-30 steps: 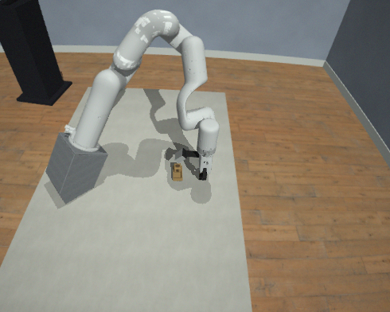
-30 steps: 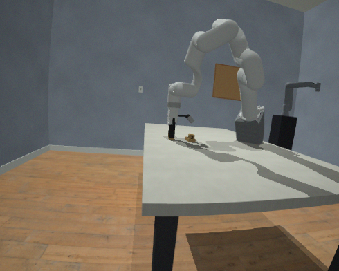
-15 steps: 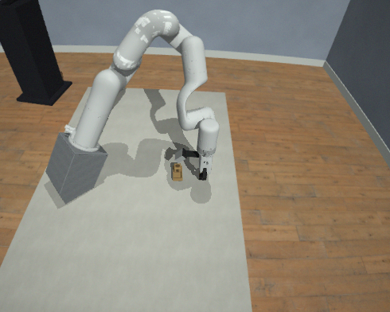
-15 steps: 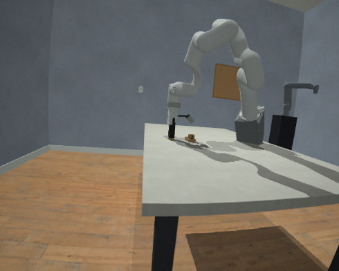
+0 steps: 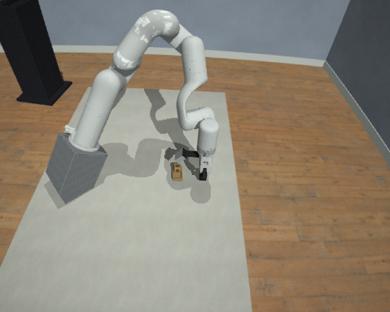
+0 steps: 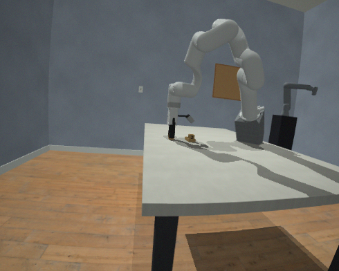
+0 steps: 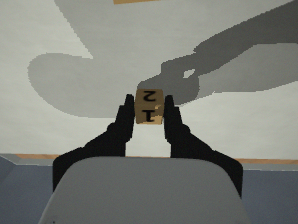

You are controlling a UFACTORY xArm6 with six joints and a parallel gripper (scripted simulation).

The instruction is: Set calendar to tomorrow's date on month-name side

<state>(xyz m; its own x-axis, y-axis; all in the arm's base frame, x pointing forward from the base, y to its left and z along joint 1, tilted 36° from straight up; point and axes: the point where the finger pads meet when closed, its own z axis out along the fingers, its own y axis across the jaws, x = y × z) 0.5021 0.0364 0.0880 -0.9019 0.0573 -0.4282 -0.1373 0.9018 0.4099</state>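
Right now the wooden digit cube is 2 cm below my hand. The rest, counted from my hand: wooden calendar tray 11 cm behind, 1 cm to the right, 2 cm below.
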